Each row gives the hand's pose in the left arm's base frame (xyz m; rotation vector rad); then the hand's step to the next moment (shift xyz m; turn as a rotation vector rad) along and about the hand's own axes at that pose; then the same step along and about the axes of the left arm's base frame.
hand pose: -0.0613 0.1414 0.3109 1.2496 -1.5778 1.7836
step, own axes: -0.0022 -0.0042 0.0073 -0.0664 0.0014 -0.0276
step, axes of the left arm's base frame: 0.0069 -0.0053 -0.0001 0.0223 0.0408 -0.0549
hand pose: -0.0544 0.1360 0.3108 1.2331 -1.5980 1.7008
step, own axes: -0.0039 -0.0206 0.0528 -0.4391 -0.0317 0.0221
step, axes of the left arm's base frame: 0.0336 -0.0458 0.0020 0.2378 0.0817 -0.3621
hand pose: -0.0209 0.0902 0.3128 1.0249 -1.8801 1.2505
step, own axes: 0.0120 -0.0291 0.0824 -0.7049 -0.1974 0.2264
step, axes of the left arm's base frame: 0.0119 -0.0873 -0.0049 0.4914 -0.0830 -0.5820
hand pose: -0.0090 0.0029 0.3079 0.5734 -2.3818 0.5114
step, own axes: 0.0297 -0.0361 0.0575 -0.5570 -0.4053 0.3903
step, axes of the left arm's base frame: -0.0302 -0.0660 -0.0147 0.4145 -0.3755 -0.5603
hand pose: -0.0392 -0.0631 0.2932 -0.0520 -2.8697 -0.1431
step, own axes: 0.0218 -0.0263 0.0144 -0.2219 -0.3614 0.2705
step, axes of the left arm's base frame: -0.0261 -0.0242 -0.0105 0.1252 -0.3366 -0.3521
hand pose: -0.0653 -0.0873 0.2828 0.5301 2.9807 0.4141
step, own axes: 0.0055 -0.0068 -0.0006 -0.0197 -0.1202 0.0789
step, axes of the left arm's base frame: -0.0074 -0.0044 -0.0015 -0.0105 -0.0958 -0.1085
